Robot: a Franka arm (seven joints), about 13 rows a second.
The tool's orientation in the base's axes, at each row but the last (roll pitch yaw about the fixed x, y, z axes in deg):
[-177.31 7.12 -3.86]
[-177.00 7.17 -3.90]
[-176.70 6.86 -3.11]
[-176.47 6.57 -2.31]
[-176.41 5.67 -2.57]
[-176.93 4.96 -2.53]
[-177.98 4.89 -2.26]
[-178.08 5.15 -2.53]
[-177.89 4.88 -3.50]
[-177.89 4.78 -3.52]
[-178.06 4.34 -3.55]
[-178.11 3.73 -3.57]
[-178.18 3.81 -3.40]
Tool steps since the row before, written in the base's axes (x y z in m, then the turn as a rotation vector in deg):
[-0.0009 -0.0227 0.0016 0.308 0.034 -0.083]
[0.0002 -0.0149 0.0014 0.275 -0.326 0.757]
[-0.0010 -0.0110 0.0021 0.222 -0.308 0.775]
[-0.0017 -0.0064 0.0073 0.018 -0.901 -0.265]
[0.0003 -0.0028 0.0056 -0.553 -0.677 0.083]
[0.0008 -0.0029 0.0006 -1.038 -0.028 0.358]
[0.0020 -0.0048 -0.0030 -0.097 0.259 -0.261]
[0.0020 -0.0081 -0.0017 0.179 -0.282 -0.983]
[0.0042 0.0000 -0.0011 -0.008 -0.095 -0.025]
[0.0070 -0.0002 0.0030 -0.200 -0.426 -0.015]
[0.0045 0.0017 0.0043 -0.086 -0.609 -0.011]
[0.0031 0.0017 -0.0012 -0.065 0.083 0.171]
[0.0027 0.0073 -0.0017 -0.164 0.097 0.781]
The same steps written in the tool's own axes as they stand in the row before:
[0.0004 0.0226 -0.0027 0.313 -0.053 0.047]
[0.0010 0.0148 -0.0023 0.200 0.265 -0.803]
[-0.0006 0.0109 -0.0027 0.144 0.249 -0.814]
[-0.0023 0.0060 -0.0075 0.084 0.914 0.201]
[-0.0001 0.0024 -0.0058 -0.528 0.698 -0.075]
[0.0009 0.0028 -0.0008 -1.063 0.059 -0.271]
[0.0024 0.0048 0.0026 -0.084 -0.245 0.278]
[0.0025 0.0080 0.0012 0.279 0.306 0.952]
[0.0043 -0.0002 0.0007 0.000 0.096 0.022]
[0.0067 -0.0004 -0.0036 -0.172 0.438 0.013]
[0.0040 -0.0021 -0.0046 -0.047 0.613 -0.006]
[0.0031 -0.0019 0.0011 -0.081 -0.084 -0.163]
[0.0024 -0.0074 0.0018 -0.221 -0.111 -0.765]

